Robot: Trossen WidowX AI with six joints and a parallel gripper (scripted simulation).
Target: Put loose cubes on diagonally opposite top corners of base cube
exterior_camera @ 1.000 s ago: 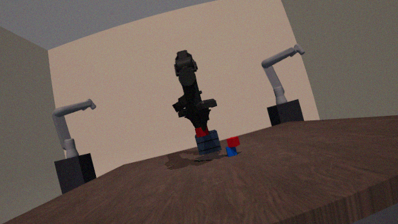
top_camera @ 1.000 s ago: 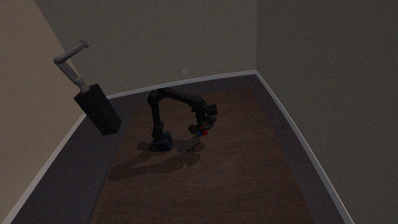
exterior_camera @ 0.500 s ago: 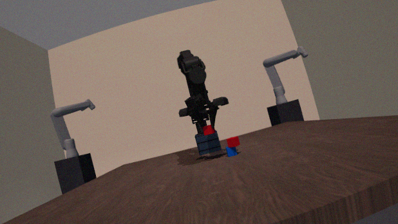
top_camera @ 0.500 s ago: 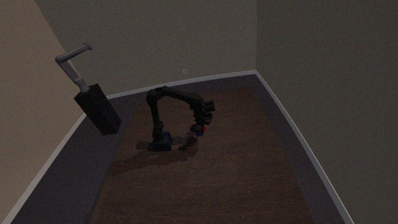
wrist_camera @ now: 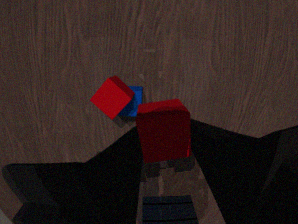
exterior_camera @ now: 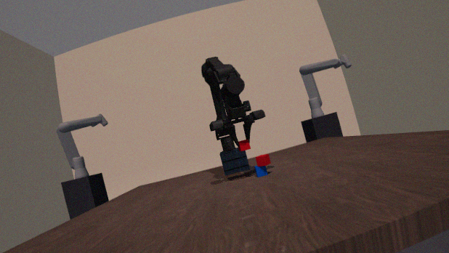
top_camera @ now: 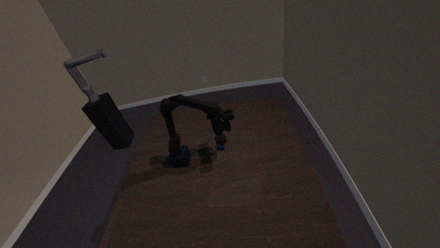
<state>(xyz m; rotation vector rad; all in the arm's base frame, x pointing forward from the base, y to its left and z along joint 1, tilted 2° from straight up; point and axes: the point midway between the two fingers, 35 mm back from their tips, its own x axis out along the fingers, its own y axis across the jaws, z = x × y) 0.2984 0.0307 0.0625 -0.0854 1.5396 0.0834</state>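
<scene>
Right now my gripper tip is 7 cm above the red cube, 5 cm to the right of it and 1 cm short of it. Round my gripper tip: blue cube 10 cm below, 4 cm to the left, 1 cm behind.
</scene>
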